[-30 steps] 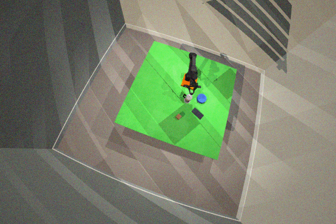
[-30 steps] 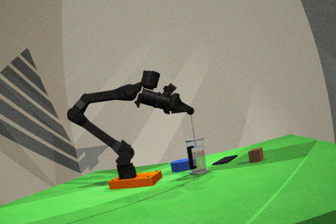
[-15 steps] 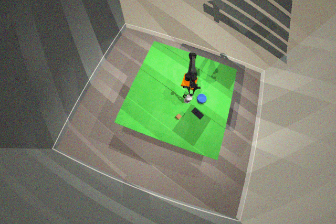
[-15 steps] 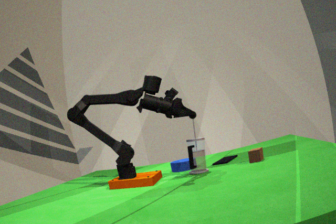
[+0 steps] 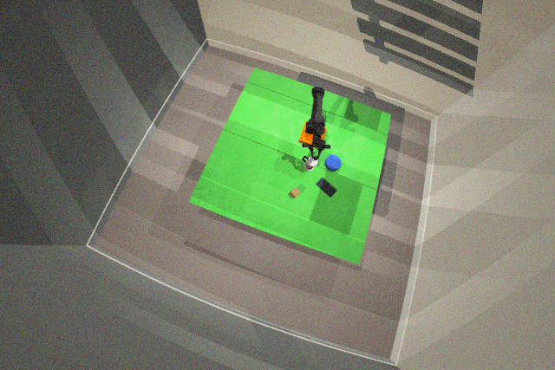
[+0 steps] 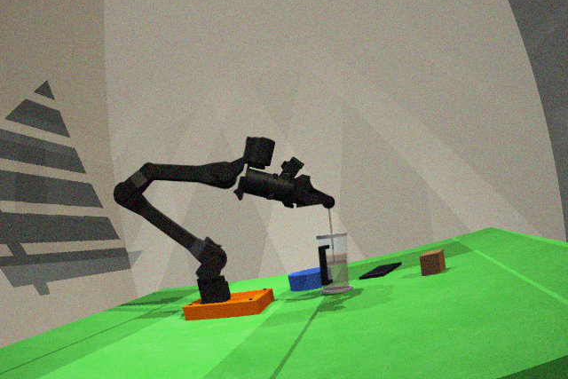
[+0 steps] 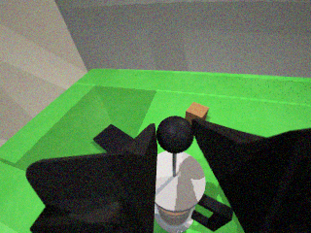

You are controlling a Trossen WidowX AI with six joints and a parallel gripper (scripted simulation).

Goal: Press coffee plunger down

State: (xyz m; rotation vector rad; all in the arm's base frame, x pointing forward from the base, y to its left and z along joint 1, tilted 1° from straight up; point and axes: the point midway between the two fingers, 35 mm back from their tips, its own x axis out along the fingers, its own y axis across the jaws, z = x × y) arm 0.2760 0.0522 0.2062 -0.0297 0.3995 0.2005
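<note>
Right now the glass coffee press is 11 cm below my gripper tip, 2 cm to the right of it and 2 cm behind it. From my gripper tip the other things lie so: blue round disc 20 cm below, 17 cm to the left, 9 cm behind.
</note>
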